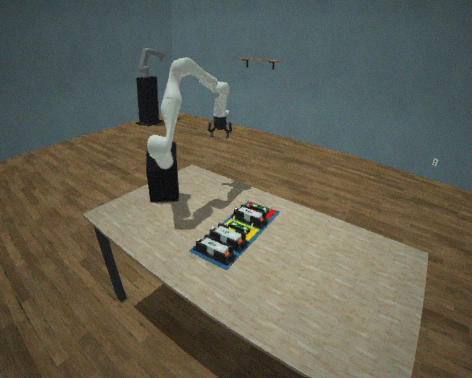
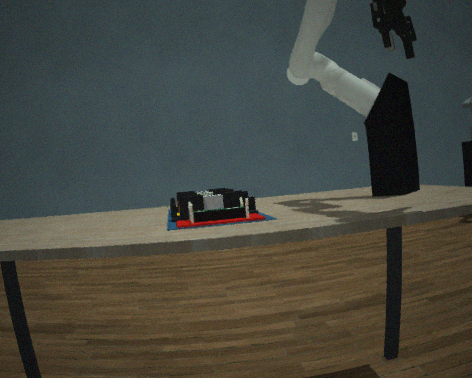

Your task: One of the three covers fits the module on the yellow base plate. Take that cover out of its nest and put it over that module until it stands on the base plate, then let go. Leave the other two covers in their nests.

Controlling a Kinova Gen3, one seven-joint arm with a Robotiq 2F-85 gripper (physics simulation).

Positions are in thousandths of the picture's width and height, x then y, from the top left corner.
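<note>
A blue board (image 2: 503,541). The board (image 1: 463,684), seen there as well.
</note>
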